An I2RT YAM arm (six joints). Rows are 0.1 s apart.
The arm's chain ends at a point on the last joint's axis. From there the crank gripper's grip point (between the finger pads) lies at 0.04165 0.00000 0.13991 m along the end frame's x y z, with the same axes.
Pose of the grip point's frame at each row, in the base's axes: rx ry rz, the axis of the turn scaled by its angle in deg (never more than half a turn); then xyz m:
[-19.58 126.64 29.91 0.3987 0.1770 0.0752]
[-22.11 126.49 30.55 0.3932 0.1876 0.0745]
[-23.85 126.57 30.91 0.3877 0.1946 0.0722]
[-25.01 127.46 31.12 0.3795 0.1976 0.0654]
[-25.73 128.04 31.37 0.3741 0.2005 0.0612]
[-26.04 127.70 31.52 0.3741 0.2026 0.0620]
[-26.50 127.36 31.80 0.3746 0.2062 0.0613]
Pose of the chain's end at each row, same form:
[-19.58 126.64 29.91 0.3320 0.1134 0.1884]
[-22.11 126.49 30.55 0.3285 0.1224 0.1880]
[-23.85 126.57 30.91 0.3248 0.1286 0.1862]
[-25.01 127.46 31.12 0.3193 0.1316 0.1809]
[-25.73 128.04 31.37 0.3158 0.1344 0.1776]
[-26.04 127.70 31.52 0.3155 0.1360 0.1779]
[-26.50 127.36 31.80 0.3160 0.1389 0.1768]

